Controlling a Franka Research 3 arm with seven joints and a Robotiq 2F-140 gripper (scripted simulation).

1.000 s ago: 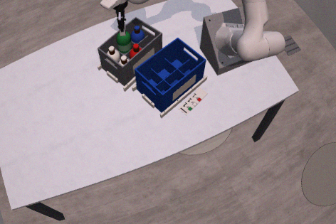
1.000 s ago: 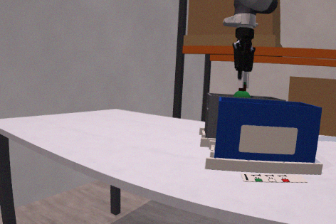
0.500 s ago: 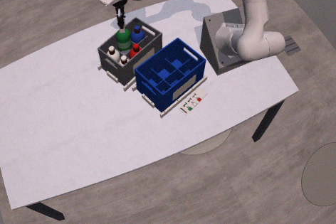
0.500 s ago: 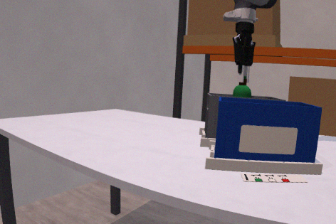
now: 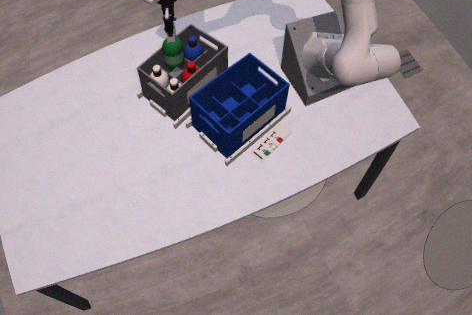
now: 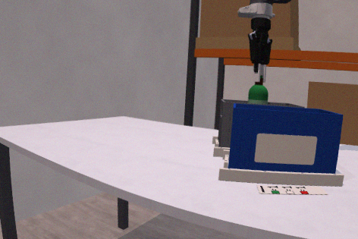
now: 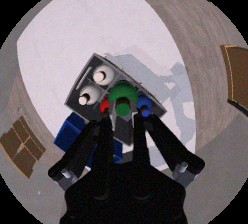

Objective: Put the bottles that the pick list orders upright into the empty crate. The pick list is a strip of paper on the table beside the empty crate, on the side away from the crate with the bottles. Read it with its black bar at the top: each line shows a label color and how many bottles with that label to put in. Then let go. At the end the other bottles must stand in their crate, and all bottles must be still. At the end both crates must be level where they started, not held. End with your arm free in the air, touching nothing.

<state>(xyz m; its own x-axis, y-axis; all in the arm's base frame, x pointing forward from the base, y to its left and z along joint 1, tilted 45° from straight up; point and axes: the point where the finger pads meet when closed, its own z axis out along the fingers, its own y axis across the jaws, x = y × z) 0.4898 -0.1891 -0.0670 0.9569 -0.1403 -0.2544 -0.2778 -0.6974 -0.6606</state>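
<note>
The green bottle is 8 cm below my hand. The rest, counted from my hand: blue bottle (19 cm below, 8 cm behind, 4 cm to the right); grey crate (20 cm below, 4 cm to the left, 2 cm behind); red bottle (19 cm below, 7 cm to the left, 4 cm behind).
</note>
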